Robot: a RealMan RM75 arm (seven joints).
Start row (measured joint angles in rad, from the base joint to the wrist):
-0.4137, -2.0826, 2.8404, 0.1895, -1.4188, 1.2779, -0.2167
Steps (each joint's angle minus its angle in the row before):
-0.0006, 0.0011, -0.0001, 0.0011, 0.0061, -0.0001, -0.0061
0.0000, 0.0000, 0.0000, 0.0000, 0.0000, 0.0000, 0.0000
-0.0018, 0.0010, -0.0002, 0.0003, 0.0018, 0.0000, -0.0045
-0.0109, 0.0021, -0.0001, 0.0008, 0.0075, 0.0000, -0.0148
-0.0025, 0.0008, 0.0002, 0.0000, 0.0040, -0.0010, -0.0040
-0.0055, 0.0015, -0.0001, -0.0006, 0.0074, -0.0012, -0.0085
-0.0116, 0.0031, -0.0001, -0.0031, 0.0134, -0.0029, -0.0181
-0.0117, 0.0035, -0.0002, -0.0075, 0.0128, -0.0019, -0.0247
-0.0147, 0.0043, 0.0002, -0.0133, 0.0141, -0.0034, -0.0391
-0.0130, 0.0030, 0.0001, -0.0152, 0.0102, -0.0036, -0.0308
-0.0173, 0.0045, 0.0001, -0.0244, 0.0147, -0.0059, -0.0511
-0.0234, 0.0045, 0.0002, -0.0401, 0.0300, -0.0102, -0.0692
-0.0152, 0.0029, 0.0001, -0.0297, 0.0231, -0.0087, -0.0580
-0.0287, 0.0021, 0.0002, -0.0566, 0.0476, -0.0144, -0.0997
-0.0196, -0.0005, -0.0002, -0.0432, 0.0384, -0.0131, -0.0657
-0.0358, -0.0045, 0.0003, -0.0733, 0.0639, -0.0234, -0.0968
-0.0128, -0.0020, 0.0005, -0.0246, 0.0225, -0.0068, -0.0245
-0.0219, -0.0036, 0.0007, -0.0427, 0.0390, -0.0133, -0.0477
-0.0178, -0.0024, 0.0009, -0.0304, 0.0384, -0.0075, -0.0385
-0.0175, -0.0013, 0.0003, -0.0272, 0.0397, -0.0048, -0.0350
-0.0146, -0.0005, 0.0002, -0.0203, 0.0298, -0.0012, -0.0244
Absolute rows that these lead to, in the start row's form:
-0.4143, -2.0815, 2.8403, 0.1906, -1.4127, 1.2778, -0.2228
-0.4143, -2.0815, 2.8403, 0.1906, -1.4127, 1.2778, -0.2228
-0.4161, -2.0805, 2.8401, 0.1909, -1.4109, 1.2778, -0.2273
-0.4270, -2.0784, 2.8400, 0.1917, -1.4034, 1.2778, -0.2421
-0.4295, -2.0776, 2.8402, 0.1917, -1.3994, 1.2768, -0.2461
-0.4350, -2.0761, 2.8401, 0.1911, -1.3920, 1.2756, -0.2546
-0.4466, -2.0730, 2.8400, 0.1880, -1.3786, 1.2727, -0.2727
-0.4583, -2.0695, 2.8398, 0.1805, -1.3658, 1.2708, -0.2974
-0.4730, -2.0652, 2.8400, 0.1672, -1.3517, 1.2674, -0.3365
-0.4860, -2.0622, 2.8401, 0.1520, -1.3415, 1.2638, -0.3673
-0.5033, -2.0577, 2.8402, 0.1276, -1.3268, 1.2579, -0.4184
-0.5267, -2.0532, 2.8404, 0.0875, -1.2968, 1.2477, -0.4876
-0.5419, -2.0503, 2.8405, 0.0578, -1.2737, 1.2390, -0.5456
-0.5706, -2.0482, 2.8407, 0.0012, -1.2261, 1.2246, -0.6453
-0.5902, -2.0487, 2.8405, -0.0420, -1.1877, 1.2115, -0.7110
-0.6260, -2.0532, 2.8408, -0.1153, -1.1238, 1.1881, -0.8078
-0.6388, -2.0552, 2.8413, -0.1399, -1.1013, 1.1813, -0.8323
-0.6607, -2.0588, 2.8420, -0.1826, -1.0623, 1.1680, -0.8800
-0.6785, -2.0612, 2.8429, -0.2130, -1.0239, 1.1605, -0.9185
-0.6960, -2.0625, 2.8432, -0.2402, -0.9842, 1.1557, -0.9535
-0.7106, -2.0630, 2.8434, -0.2605, -0.9544, 1.1545, -0.9779

